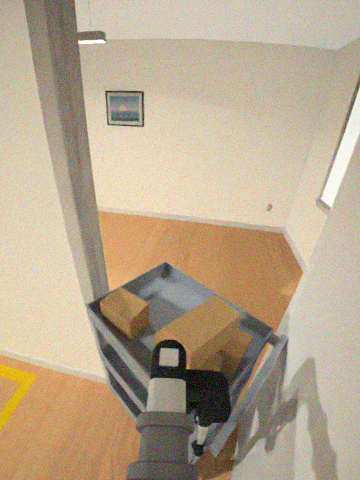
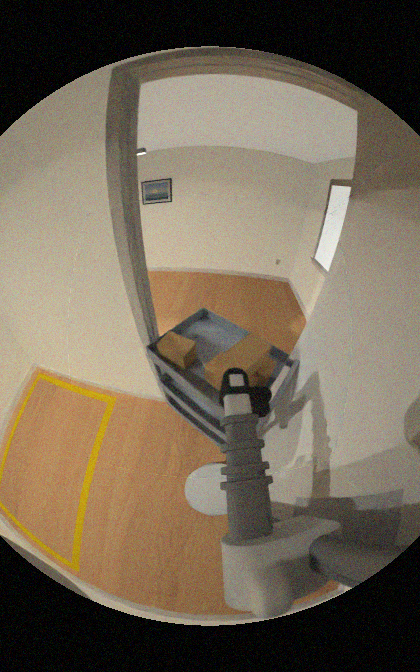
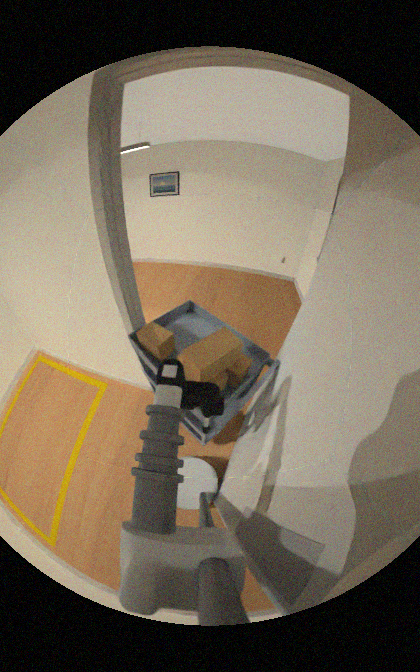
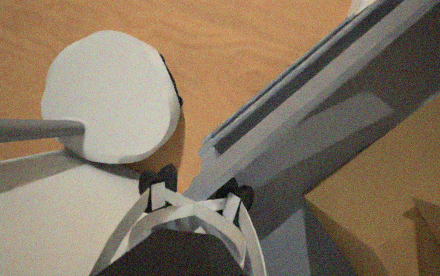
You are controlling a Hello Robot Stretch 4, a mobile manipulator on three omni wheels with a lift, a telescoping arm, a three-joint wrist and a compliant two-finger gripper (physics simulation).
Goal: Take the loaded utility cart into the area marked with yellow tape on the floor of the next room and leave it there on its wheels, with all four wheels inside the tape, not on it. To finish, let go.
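Pixels of known places: gripper, between the fingertips: [image 1: 197,436] [image 4: 197,185]; robot's base, origin of its link: [image 4: 125,103].
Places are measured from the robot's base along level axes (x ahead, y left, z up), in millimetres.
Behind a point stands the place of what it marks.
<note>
The blue-grey utility cart [image 1: 175,294] @[x 867, y -12, z 767 mm] [image 2: 220,331] [image 3: 192,326] [image 4: 300,140] @[x 395, y -37, z 767 mm] is upright and turned at an angle in the doorway. Its top tray carries a small brown box [image 1: 122,312] @[x 639, y 183, z 885 mm] [image 2: 176,348] [image 3: 155,341] near the left corner and a larger box [image 1: 200,327] @[x 501, y -85, z 1003 mm] [image 3: 212,348] with another box against it. My gripper [image 4: 197,185] @[x 302, y -91, z 774 mm] [image 1: 199,444] [image 3: 206,424] is shut on the cart's near corner, with a fingertip on either side. The yellow tape [image 1: 15,398] @[x 636, y 969, z -26 mm] [image 2: 90,470] [image 3: 71,460] outlines a rectangle on the floor at the left, apart from the cart. The cart's wheels are hidden.
The left door post [image 1: 82,200] @[x 816, y 341, z 1247 mm] [image 2: 127,225] [image 3: 110,220] rises by the cart's left corner. A pale wall [image 1: 330,310] @[x 454, y -395, z 1140 mm] [image 2: 380,300] runs close beside the cart's right side. A white round part [image 2: 205,489] [image 3: 196,482] [image 4: 110,95] @[x 9, y 11, z 187 mm] sits low near the cart's near corner.
</note>
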